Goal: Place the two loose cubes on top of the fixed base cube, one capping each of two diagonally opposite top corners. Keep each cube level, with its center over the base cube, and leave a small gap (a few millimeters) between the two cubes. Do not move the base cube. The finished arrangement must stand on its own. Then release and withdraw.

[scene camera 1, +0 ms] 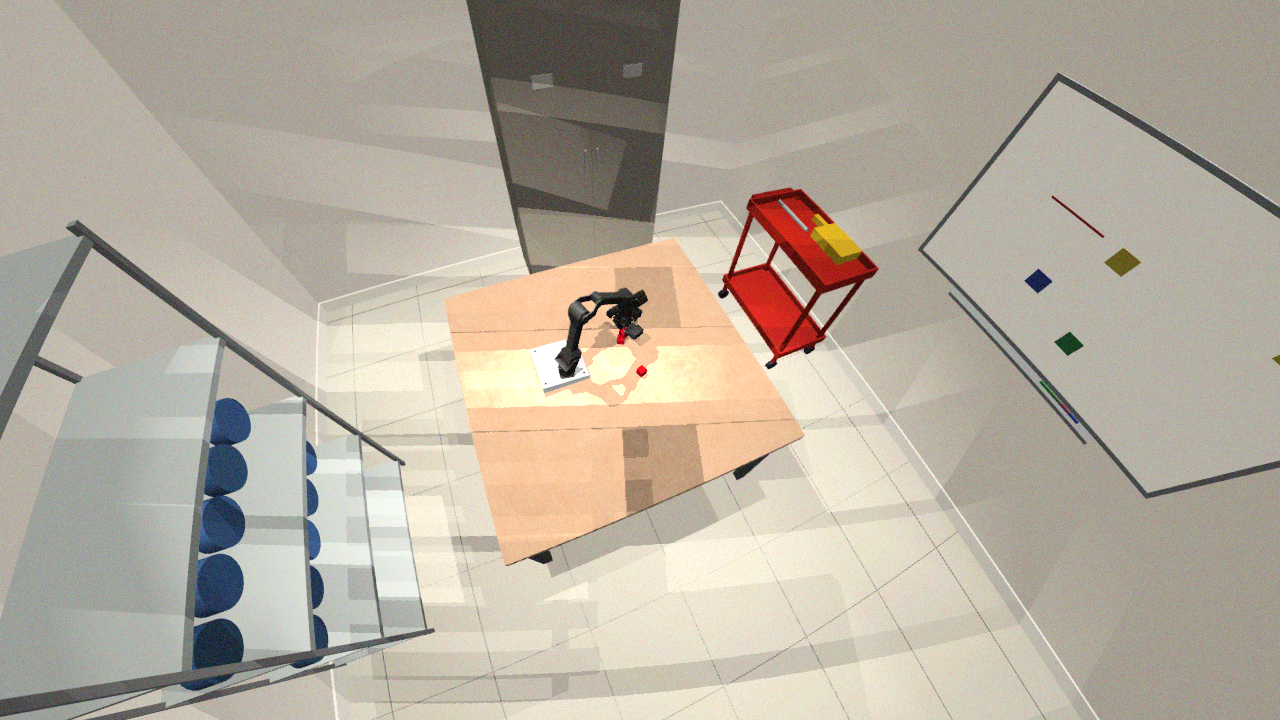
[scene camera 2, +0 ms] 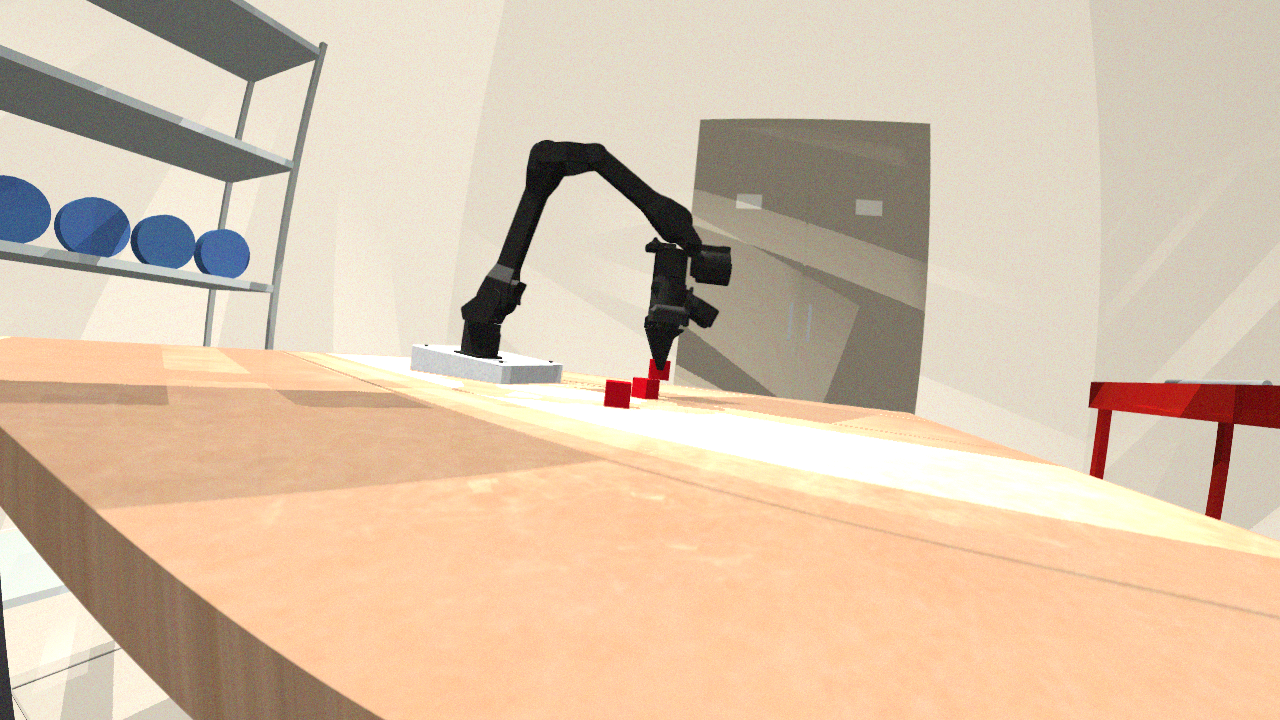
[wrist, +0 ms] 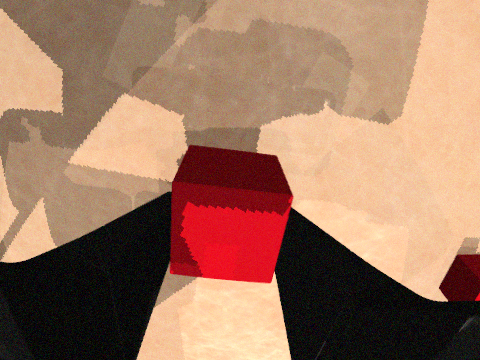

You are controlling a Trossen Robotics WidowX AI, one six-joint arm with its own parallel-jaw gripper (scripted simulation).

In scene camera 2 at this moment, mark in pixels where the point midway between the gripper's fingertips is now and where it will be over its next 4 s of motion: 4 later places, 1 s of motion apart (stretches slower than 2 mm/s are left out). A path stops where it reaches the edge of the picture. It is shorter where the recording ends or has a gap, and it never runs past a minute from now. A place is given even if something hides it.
My gripper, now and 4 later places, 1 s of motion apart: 659, 369; 657, 339; 620, 360; 617, 393; 624, 345
